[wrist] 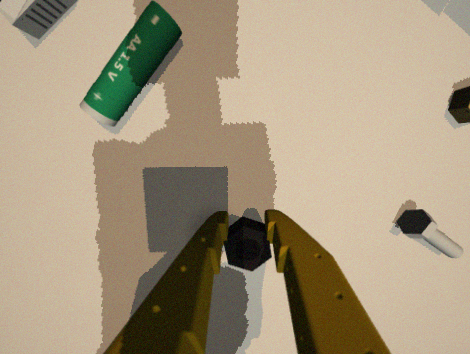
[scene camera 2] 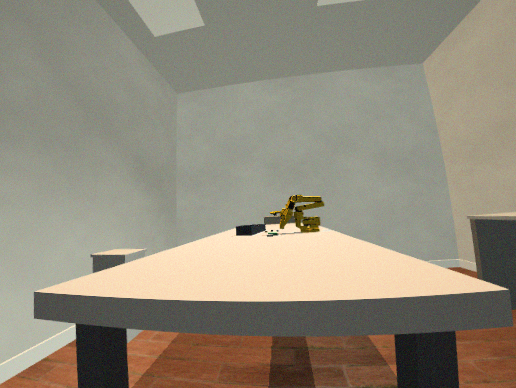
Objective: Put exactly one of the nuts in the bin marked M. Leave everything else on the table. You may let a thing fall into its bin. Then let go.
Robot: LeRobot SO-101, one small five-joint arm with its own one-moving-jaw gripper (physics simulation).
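Frame: origin at the arm's base, x ahead, y right, z down, level; millimetres.
Where they show: hand, tool point: (wrist: 227, 223) (scene camera 2: 281, 228); arm's base, link origin: (scene camera 2: 305, 231).
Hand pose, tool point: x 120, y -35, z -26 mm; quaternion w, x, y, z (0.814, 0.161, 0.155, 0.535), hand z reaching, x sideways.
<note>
Each offset is from my tool point to the top centre of the thing. "spot": to the spot under its first point. Level surfaces: height alone.
A black hexagonal nut @(dx -5, dy +10, dz -4 mm) (wrist: 248, 243) is between the two yellow jaws of my gripper (wrist: 247, 217) (scene camera 2: 282, 228), which press on its sides. The gripper points down, a little above the table, in the scene view. A dark faceted piece @(spot: dx +82, dy +84, dz +22 mm) (wrist: 459, 105) is cut off by the right edge of the wrist view; I cannot tell if it is a nut. A black bin @(dx +165, dy +111, dz -20 mm) (scene camera 2: 249, 230) stands left of the gripper in the scene view, and a grey box shape (scene camera 2: 271, 220) shows behind. No letter M is readable.
In the wrist view, a green AA battery @(dx +40, dy -58, dz +12 mm) (wrist: 131, 65) lies at upper left, a bolt @(dx +21, dy +106, dz +13 mm) (wrist: 415, 221) with a black head at right, and a grey slotted piece @(spot: dx +47, dy -99, dz +22 mm) (wrist: 44, 19) at the top left corner. The arm's base (scene camera 2: 310, 224) stands on the table @(dz +27 mm) (scene camera 2: 270, 275).
</note>
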